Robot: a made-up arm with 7 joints.
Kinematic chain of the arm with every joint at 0, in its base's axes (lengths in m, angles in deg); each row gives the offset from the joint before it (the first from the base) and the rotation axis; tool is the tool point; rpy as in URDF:
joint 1: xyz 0 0 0.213 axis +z
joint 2: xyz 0 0 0 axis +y
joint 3: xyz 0 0 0.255 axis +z
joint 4: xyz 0.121 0 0 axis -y
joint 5: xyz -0.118 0 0.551 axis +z
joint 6: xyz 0 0 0 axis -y
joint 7: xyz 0.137 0 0 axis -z
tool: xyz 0 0 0 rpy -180 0 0
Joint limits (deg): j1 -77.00..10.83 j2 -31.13..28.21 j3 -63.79..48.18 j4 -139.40..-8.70 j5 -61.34..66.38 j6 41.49..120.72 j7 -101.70..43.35
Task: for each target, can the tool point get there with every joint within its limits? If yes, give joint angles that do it. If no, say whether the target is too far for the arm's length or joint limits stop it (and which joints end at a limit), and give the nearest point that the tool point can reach.
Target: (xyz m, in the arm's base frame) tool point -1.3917 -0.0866 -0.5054
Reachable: no: too far | nearest point -0.5771 -0.2746 -0.0459 | short by 0.954 m
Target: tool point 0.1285 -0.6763 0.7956
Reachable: yes | joints -67.19 -5.96 -14.72 -73.30 41.33 59.08 7.15
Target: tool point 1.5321 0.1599 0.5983
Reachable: no: too far | nearest point 0.9133 0.0953 0.4951 | short by 0.631 m
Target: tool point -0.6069 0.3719 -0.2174
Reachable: no: joint limits stop it (at a limit: joint 1, joint 2, joint 3, joint 4, joint 6) | nearest point -0.5101 -0.1909 -0.0592 | short by 0.593 m
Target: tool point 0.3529 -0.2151 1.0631
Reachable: yes | joints -4.80 7.31 -36.76 -20.70 4.88 55.41 10.05
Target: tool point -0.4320 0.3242 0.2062
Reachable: no: joint limits stop it (at a limit: joint 1, joint 2, joint 3, joint 4, joint 6) | nearest point -0.5247 -0.1920 -0.0485 | short by 0.583 m
